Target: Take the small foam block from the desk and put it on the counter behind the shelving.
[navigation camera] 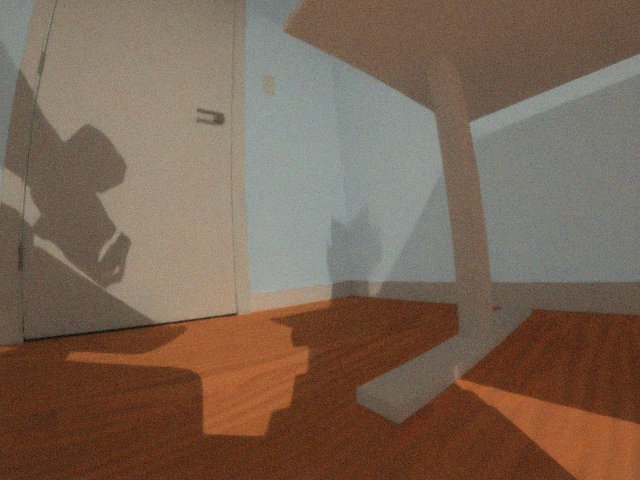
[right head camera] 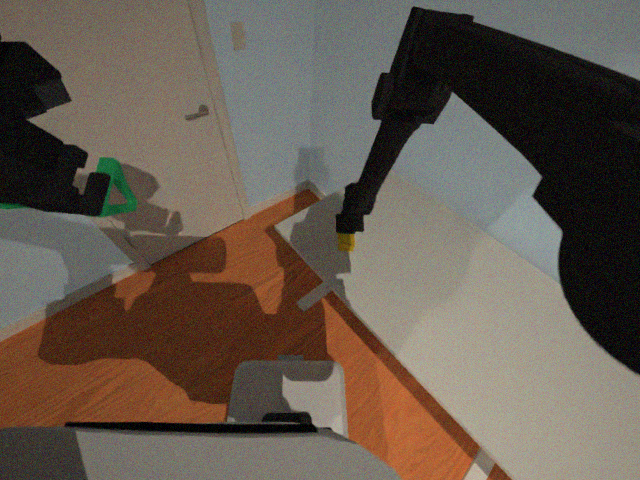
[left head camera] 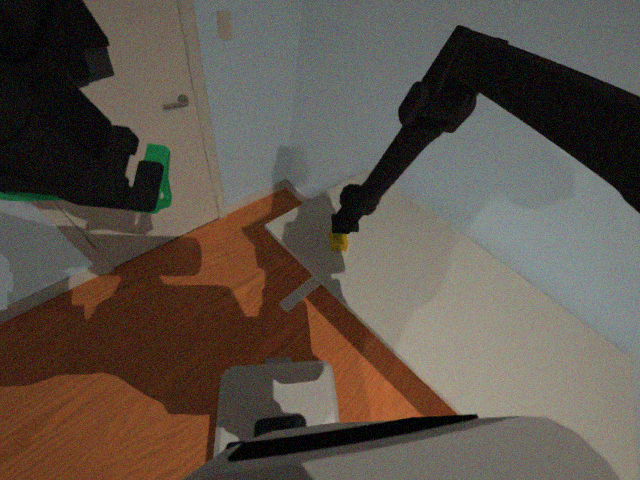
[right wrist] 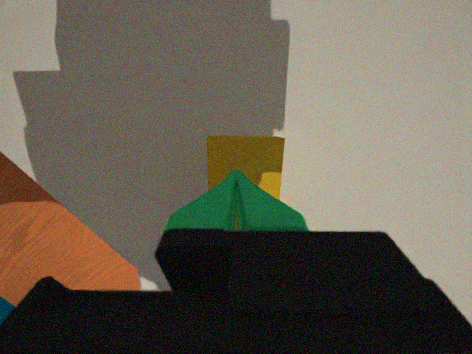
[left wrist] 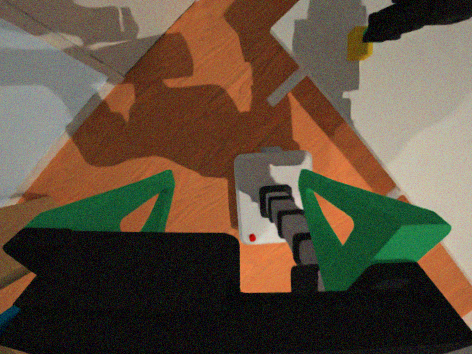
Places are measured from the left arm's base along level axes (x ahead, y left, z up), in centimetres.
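Pixels of known places: left gripper, between the fingertips: [right head camera: 103,203] [left head camera: 128,197] [left wrist: 236,176]; right gripper, between the fingertips: [right head camera: 345,231] [left head camera: 338,231] [right wrist: 236,177] [left wrist: 363,34].
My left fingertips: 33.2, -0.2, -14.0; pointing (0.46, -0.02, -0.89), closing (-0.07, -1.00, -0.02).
Note:
Ahead of a thing's pixels: the offset from my left fingertips to its top centre, as dx, dy, dz. "spot": to the spot under its first point. Level surfaces: height alone.
The small foam block @[+36.0, -45.2, -50.5] [left head camera: 339,242] [right head camera: 345,242] [left wrist: 357,46] [right wrist: 240,152] is yellow and stands on the pale desk @[dz -55.0] [left head camera: 516,335] [right head camera: 465,310] [left wrist: 430,155] [right wrist: 375,90] near its far corner, partly in shadow. My right gripper [left head camera: 344,225] [right head camera: 349,224] [right wrist: 236,177] is shut with nothing between its fingers. Its closed green tips overlap the block's near part in the right wrist view; whether they touch it cannot be told. My left gripper [left wrist: 236,176] is open and empty, high over the floor and the robot's base. The counter and shelving do not show.
A door [left head camera: 144,62] [right head camera: 155,67] [navigation camera: 144,180] is at the left, with blue walls meeting at a corner behind the desk. The desk's leg @[spot: +54.1, -50.8, -95.7] [navigation camera: 465,206] and grey foot [navigation camera: 413,379] [left head camera: 298,294] [right head camera: 312,295] stand on the wooden floor @[dz -127.0] [navigation camera: 129,423].

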